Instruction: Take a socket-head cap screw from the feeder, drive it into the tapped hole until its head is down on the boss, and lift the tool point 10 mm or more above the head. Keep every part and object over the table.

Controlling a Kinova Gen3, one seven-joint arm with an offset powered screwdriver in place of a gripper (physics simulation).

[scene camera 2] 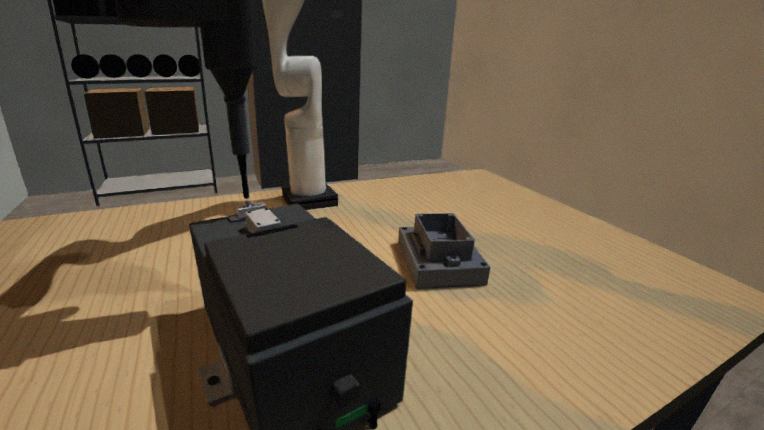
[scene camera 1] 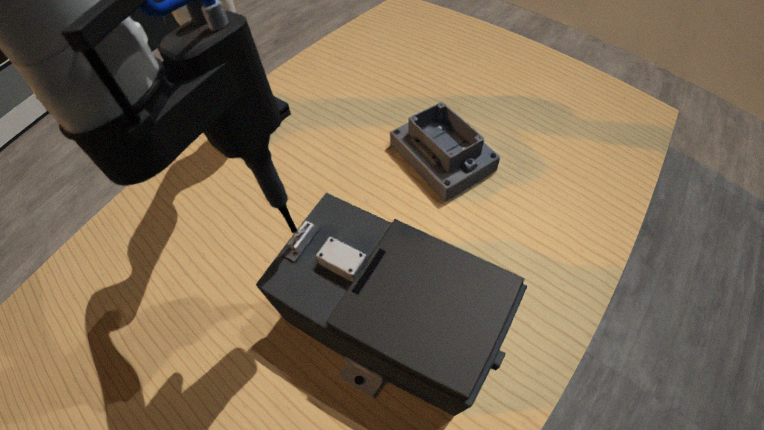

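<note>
The black screw feeder (scene camera 1: 427,299) (scene camera 2: 304,283) stands on the table. A small metal screw outlet (scene camera 1: 302,236) (scene camera 2: 251,208) sits at the far end of its lower top. My screwdriver's thin black bit (scene camera 1: 294,230) (scene camera 2: 246,198) points down, with its tip right at or just above this outlet. Whether a screw is on the tip is too small to tell. The dark grey housing (scene camera 1: 446,184) (scene camera 2: 451,276) lies apart from the feeder, with an open box part on its base. A small boss (scene camera 1: 469,163) (scene camera 2: 453,259) with a hole stands beside the box wall; no screw head can be made out there.
A light block (scene camera 1: 342,256) (scene camera 2: 262,219) with dark holes sits on the feeder beside the outlet. A bracket (scene camera 1: 368,381) (scene camera 2: 221,392) sticks out at the feeder's foot. The feeder's taller cover rises beyond the block. A white arm (scene camera 2: 305,144) stands at the table's far edge.
</note>
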